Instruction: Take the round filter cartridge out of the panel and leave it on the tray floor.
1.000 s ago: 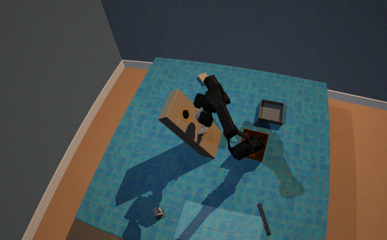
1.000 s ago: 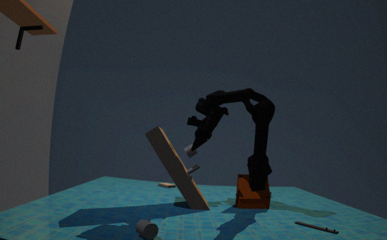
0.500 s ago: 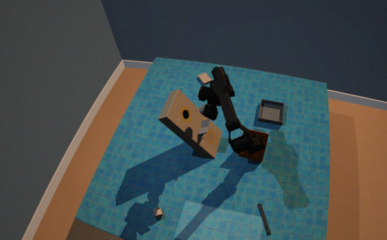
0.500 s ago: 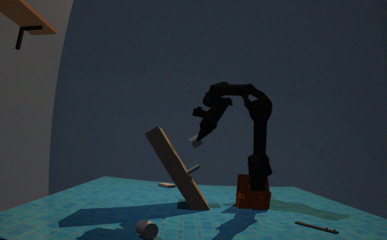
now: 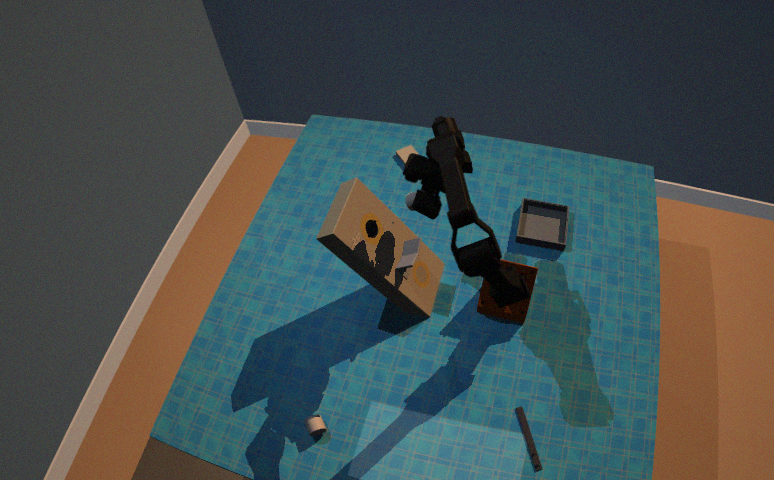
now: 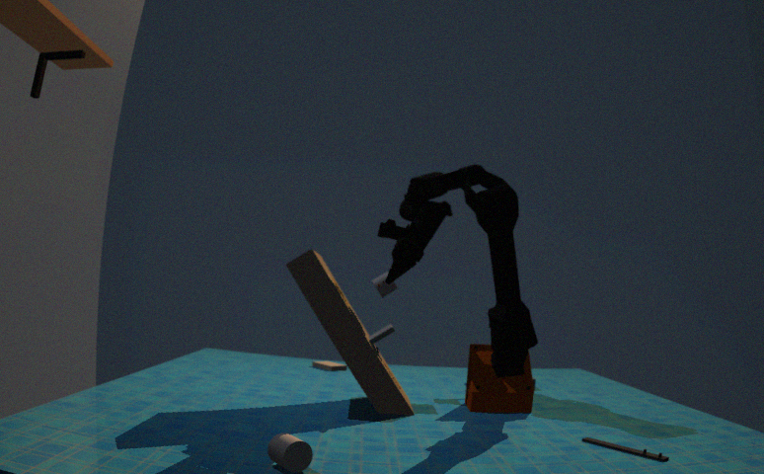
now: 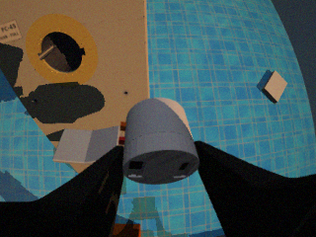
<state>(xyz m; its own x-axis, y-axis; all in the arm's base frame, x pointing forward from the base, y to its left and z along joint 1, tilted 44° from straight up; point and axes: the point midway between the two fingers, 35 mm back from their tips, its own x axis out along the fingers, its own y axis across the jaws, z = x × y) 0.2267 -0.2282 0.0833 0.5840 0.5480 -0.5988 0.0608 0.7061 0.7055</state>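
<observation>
The grey tray is 34 cm behind my gripper tip, 25 cm below it and 17 cm to the right of it. The rest, counted from my gripper tip: small tan block: 39 cm to the right, 25 cm below, 12 cm ahead; round grey filter cartridge: right at my gripper tip; tan service panel: 11 cm below, 9 cm to the left, 7 cm ahead.
</observation>
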